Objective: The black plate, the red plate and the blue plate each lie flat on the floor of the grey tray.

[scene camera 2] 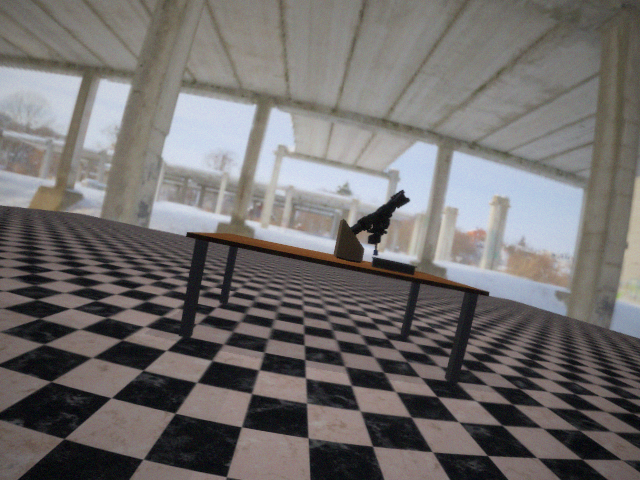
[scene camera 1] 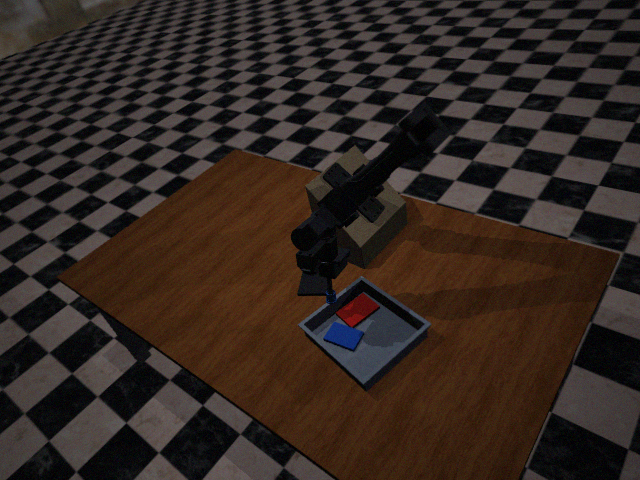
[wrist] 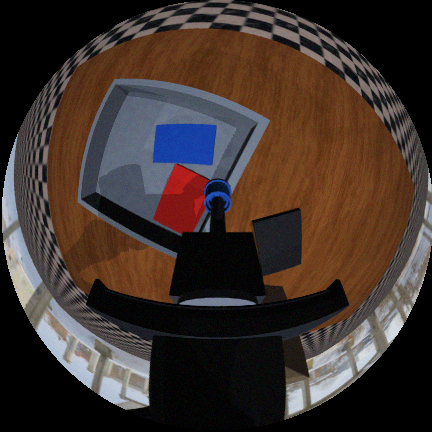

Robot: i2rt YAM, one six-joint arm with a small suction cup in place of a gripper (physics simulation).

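The blue plate lies flat on the floor of the grey tray. The red plate is inside the tray too, beside the tray wall nearest the black plate; it looks flat, with one corner close to the blue plate. Whether they touch is unclear. The black plate lies on the table outside the tray. My suction cup hangs above the tray wall between the red and black plates, with nothing on it. Part of the red plate is hidden behind it in the wrist view.
The arm's beige wedge-shaped base stands on the wooden table behind the tray. Part of the arm hangs over the table beside the black plate.
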